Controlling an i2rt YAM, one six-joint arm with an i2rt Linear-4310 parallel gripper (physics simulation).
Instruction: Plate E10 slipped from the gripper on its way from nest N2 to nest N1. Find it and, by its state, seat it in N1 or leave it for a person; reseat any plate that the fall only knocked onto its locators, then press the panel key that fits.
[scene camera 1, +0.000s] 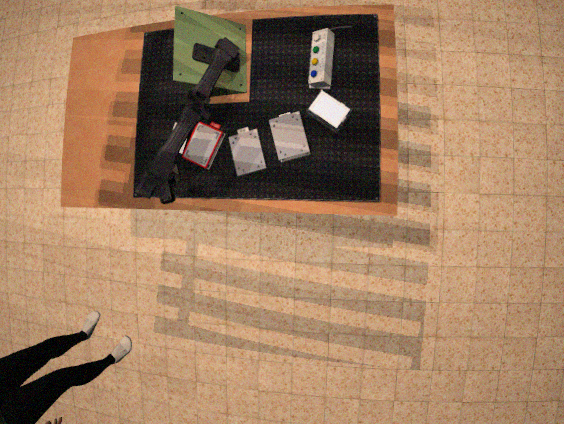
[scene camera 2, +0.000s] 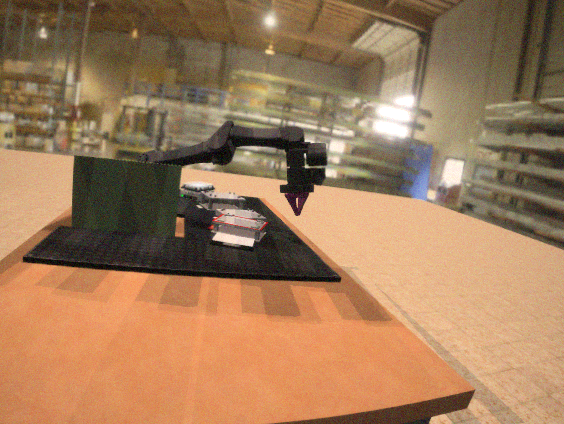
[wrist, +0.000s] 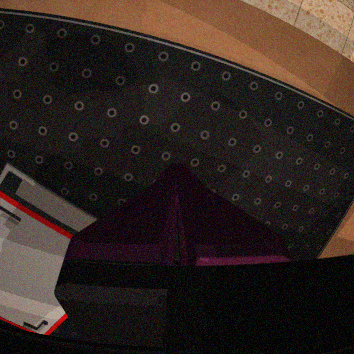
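Where they show: gripper, fingertip midpoint: (scene camera 1: 174, 183) (scene camera 2: 297, 215) (wrist: 176, 175); arm's base, origin of the base link: (scene camera 1: 216, 58) (scene camera 2: 139, 194).
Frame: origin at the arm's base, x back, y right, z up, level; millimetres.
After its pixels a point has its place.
Note:
My gripper (scene camera 2: 298, 214) @[y 142, x -506, z 13 mm] (wrist: 176, 175) @[y 142, x -506, z 13 mm] is shut and empty, above the mat near its front left corner; the arm hides the fingers in scene camera 1. A red-rimmed grey plate (scene camera 1: 202, 145) @[y 55, x -348, z -45 mm] (wrist: 30, 260) @[y 68, x -375, z -45 mm] sits on a nest beside it. A middle grey plate (scene camera 1: 247, 152) @[y -131, x -375, z -61 mm] and a right grey plate (scene camera 1: 290, 135) @[y -305, x -315, z -28 mm] lie in a row to the right. No label is legible, so I cannot tell which is E10, N1 or N2, or whether each plate is fully seated. The key panel (scene camera 1: 325, 57) @[y -432, x -15, z -3 mm] has white, green, yellow and blue keys.
A green upright board (scene camera 1: 210, 25) @[y 29, x 140, z 18 mm] (scene camera 2: 125, 195) @[y 129, x 25, z 18 mm] stands near the arm's base. A white-topped block (scene camera 1: 329, 109) @[y -450, x -213, z -30 mm] lies below the panel. A white piece (scene camera 2: 232, 240) @[y 190, x -301, z -70 mm] lies beside the red-rimmed plate. The black mat (scene camera 1: 325, 175) @[y -439, x -458, z -84 mm] (scene camera 2: 200, 260) @[y 333, x -202, z -85 mm] lies on the wooden table (scene camera 2: 200, 350) @[y 690, x -187, z -98 mm]. A person's legs show at lower left.

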